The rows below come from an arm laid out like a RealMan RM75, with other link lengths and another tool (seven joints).
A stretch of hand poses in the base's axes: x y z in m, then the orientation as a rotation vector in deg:
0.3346, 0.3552, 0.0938, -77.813, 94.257, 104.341
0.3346, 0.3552, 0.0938, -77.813, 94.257, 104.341
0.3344, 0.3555, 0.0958, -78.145, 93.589, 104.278
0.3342, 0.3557, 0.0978, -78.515, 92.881, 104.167
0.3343, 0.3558, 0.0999, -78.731, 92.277, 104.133
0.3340, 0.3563, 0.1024, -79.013, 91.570, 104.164
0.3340, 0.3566, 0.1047, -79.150, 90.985, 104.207
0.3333, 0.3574, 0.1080, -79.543, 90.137, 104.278
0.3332, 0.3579, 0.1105, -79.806, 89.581, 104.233
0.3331, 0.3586, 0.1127, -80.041, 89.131, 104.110
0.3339, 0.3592, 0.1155, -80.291, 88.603, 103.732
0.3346, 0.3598, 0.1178, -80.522, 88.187, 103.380
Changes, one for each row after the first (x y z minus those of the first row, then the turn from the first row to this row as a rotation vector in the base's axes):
0.0000, 0.0000, 0.0000, 0.000, 0.000, 0.000
-0.0002, 0.0003, 0.0020, 0.352, -0.389, 0.197
-0.0004, 0.0005, 0.0040, 0.712, -0.835, 0.400
-0.0003, 0.0006, 0.0061, 1.059, -1.153, 0.537
-0.0006, 0.0011, 0.0086, 1.465, -1.482, 0.754
-0.0006, 0.0014, 0.0109, 1.834, -1.724, 0.877
-0.0013, 0.0022, 0.0142, 2.305, -2.104, 1.198
-0.0014, 0.0027, 0.0167, 2.599, -2.415, 1.370
-0.0015, 0.0034, 0.0189, 2.819, -2.730, 1.483
-0.0007, 0.0040, 0.0217, 3.056, -3.254, 1.487
0.0000, 0.0046, 0.0240, 3.224, -3.710, 1.489

